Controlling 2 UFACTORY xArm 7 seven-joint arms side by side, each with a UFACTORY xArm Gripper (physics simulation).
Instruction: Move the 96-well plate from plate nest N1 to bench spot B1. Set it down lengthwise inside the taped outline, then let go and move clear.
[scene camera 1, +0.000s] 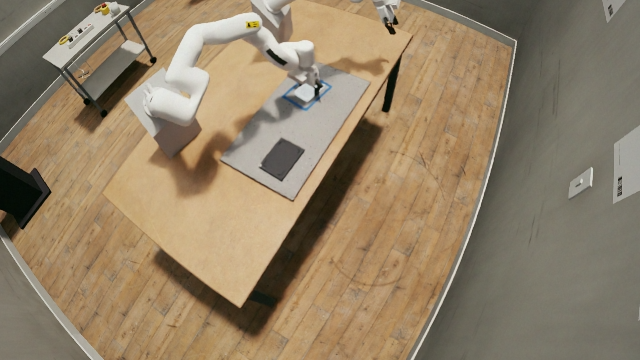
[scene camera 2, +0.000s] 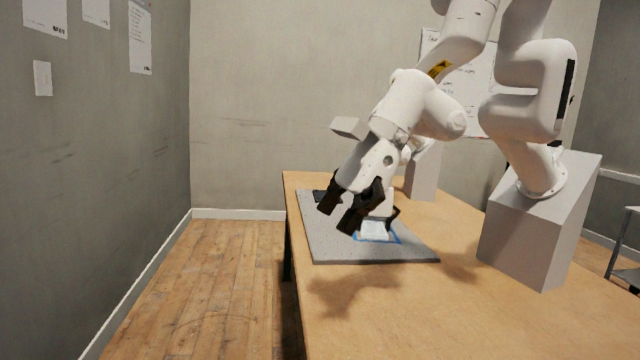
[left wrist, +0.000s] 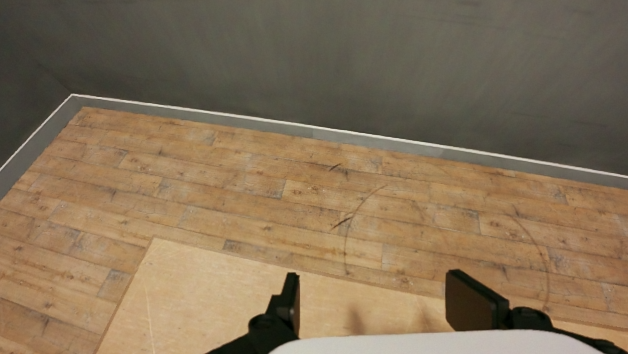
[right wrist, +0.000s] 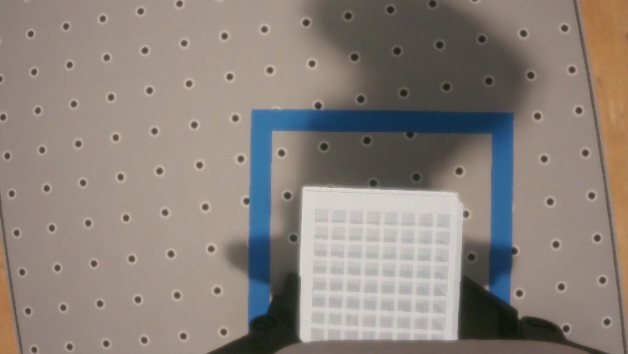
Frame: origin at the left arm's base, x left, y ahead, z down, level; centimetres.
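Seen in the pictures: left gripper, between the fingertips: (scene camera 1: 394, 29) (scene camera 2: 332, 221) (left wrist: 372, 296); right gripper, between the fingertips: (scene camera 1: 309, 89) (scene camera 2: 372, 230) (right wrist: 374, 300); left arm's base, origin of its link: (scene camera 1: 271, 3) (scene camera 2: 541, 179); right arm's base, origin of its link: (scene camera 2: 425, 143).
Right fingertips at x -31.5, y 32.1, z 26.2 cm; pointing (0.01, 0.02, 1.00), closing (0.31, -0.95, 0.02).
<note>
Pixels of each thing's top centre, then the offset from my right fingertips to it. "*": a spot on its surface instead. Level surfaces: height alone.
- white 96-well plate, centre of its top: (right wrist: 379, 313) (scene camera 2: 372, 227) (scene camera 1: 309, 88) dx +0.0, dy +0.1, dz -1.3 cm
- blue taped outline, a spot on its surface: (right wrist: 380, 121) * dx -9.7, dy -3.4, dz +0.2 cm
- dark plate nest, centre of its top: (scene camera 1: 281, 156) (scene camera 2: 327, 194) dx -38.3, dy +3.3, dz -1.4 cm
- grey perforated board, height of its surface: dz +0.2 cm
- wooden table, height of its surface: dz +1.5 cm
The white 96-well plate (scene camera 1: 304, 94) (scene camera 2: 374, 230) (right wrist: 380, 260) is level between the fingers of my right gripper (right wrist: 374, 300), which is shut on its two long sides. It hangs low over the blue taped outline (scene camera 1: 306, 108) (scene camera 2: 377, 242) (right wrist: 380, 121), its long side running roughly along the outline's sides. The size of any gap beneath is hard to tell. The outline's near end is hidden in the right wrist view. The dark plate nest (scene camera 1: 282, 159) (scene camera 2: 320, 196) stands empty. My left gripper (scene camera 1: 391, 26) (scene camera 2: 337, 218) (left wrist: 372, 296) is open and empty, high over the table's far end.
The grey perforated board (scene camera 1: 250, 142) (scene camera 2: 332, 252) (right wrist: 150, 165) bears the outline and the nest, on the wooden table (scene camera 1: 210, 225) (scene camera 2: 400, 310) (left wrist: 190, 280). In scene camera 2, my left arm hangs in front of the right gripper. A trolley (scene camera 1: 111, 82) stands away from the table.
</note>
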